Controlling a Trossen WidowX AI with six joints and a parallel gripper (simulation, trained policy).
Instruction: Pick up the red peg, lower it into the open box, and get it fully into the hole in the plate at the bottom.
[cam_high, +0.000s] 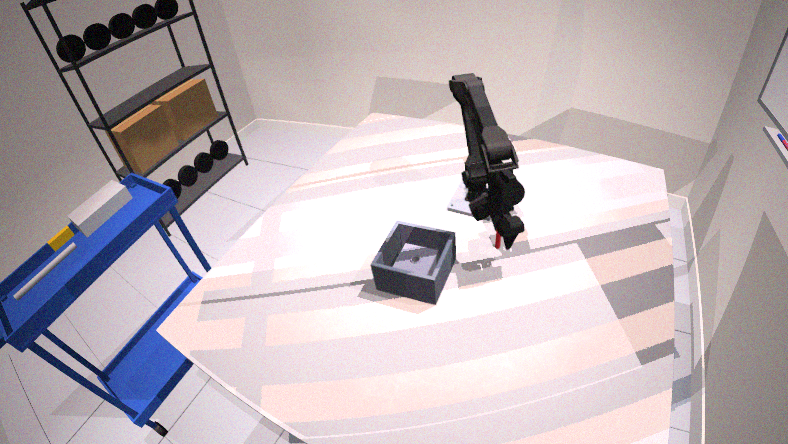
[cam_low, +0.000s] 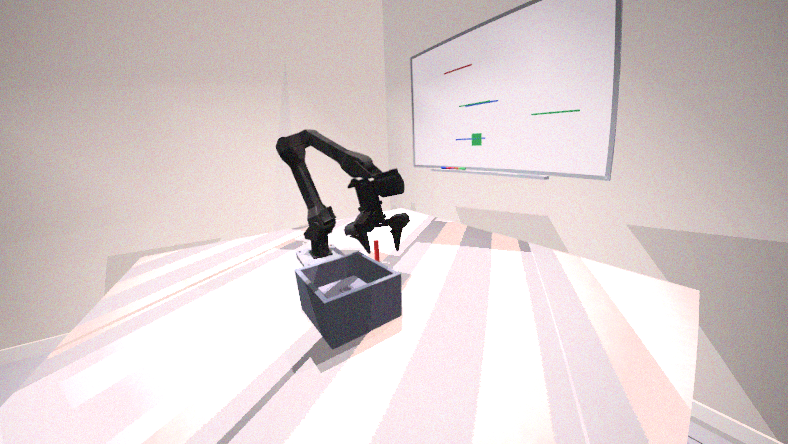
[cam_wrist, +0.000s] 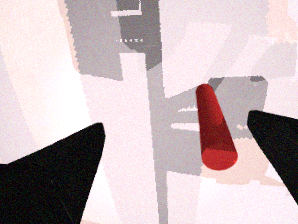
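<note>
Now: gripper tip 10 mm to the left of the red peg, 10 mm past it and 10 mm above it. The rest, counted from my gripper tip: grey box: 180 mm to the right, 150 mm ahead, 20 mm below.
</note>
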